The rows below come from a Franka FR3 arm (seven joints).
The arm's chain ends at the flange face. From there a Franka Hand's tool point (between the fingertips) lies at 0.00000 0.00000 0.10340 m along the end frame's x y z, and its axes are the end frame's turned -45 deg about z.
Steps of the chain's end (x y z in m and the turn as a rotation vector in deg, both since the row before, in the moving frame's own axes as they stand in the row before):
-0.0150, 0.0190, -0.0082, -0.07, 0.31, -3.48
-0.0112, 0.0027, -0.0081, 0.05, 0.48, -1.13
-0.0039, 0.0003, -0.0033, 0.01, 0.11, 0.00
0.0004, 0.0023, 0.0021, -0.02, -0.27, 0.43
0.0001, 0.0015, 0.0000, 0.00, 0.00, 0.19
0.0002, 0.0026, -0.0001, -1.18, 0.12, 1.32
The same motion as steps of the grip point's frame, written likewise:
-0.0237, 0.0033, -0.0082, -0.27, 0.17, -3.48
-0.0091, -0.0055, -0.0081, -0.30, 0.37, -1.13
-0.0028, -0.0024, -0.0033, -0.07, 0.08, 0.00
-0.0017, 0.0016, 0.0021, 0.18, -0.21, 0.43
-0.0010, 0.0011, 0.0000, 0.00, 0.00, 0.19
-0.0031, 0.0036, -0.0001, -0.92, -0.75, 1.32

